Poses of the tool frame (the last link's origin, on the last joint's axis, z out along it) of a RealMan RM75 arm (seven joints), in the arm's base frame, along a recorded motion.
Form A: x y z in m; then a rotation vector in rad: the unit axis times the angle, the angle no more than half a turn.
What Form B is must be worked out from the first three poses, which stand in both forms.
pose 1, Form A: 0.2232 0.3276 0.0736 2.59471 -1.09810 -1.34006
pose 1, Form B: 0.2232 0.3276 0.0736 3.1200 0.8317 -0.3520 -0.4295
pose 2, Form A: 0.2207 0.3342 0.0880 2.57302 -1.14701 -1.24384
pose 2, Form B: 0.2207 0.3342 0.0880 3.0795 0.8355 -0.3725 -0.4039
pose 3, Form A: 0.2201 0.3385 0.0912 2.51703 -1.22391 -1.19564
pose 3, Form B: 0.2201 0.3385 0.0912 3.0435 0.8270 -0.4021 -0.3928
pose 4, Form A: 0.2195 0.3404 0.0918 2.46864 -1.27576 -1.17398
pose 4, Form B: 0.2195 0.3404 0.0918 3.0166 0.8183 -0.4229 -0.3892
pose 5, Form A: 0.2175 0.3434 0.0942 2.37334 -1.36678 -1.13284
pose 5, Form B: 0.2175 0.3434 0.0942 2.9638 0.8008 -0.4612 -0.3822
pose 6, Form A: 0.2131 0.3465 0.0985 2.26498 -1.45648 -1.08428
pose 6, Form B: 0.2131 0.3465 0.0985 2.9030 0.7802 -0.5017 -0.3735
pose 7, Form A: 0.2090 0.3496 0.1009 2.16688 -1.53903 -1.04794
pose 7, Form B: 0.2090 0.3496 0.1009 2.8569 0.7585 -0.5387 -0.3668
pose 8, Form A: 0.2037 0.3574 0.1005 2.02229 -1.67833 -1.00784
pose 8, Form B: 0.2037 0.3574 0.1005 2.8146 0.7185 -0.5963 -0.3581
